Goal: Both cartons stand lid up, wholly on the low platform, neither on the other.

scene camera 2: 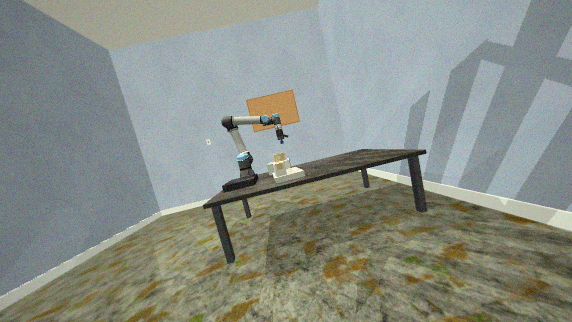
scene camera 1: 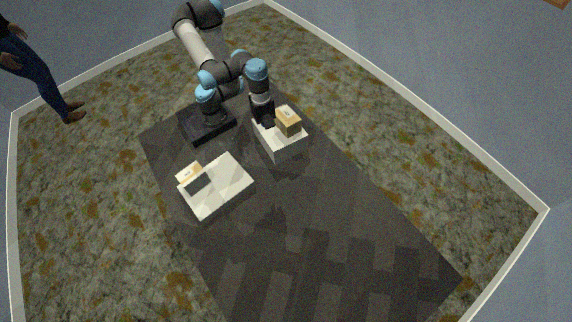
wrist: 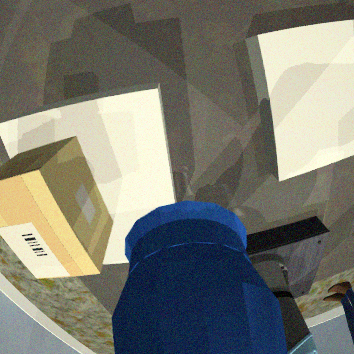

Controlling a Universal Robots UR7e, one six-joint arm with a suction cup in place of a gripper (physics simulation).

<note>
My suction cup (wrist: 189, 277) carries nothing. The cup is 22 cm from the middle of a carton (wrist: 62, 225). Further things: a low white platform (scene camera 1: 229, 181).
The low white platform also shows in the wrist view (wrist: 296, 70).
</note>
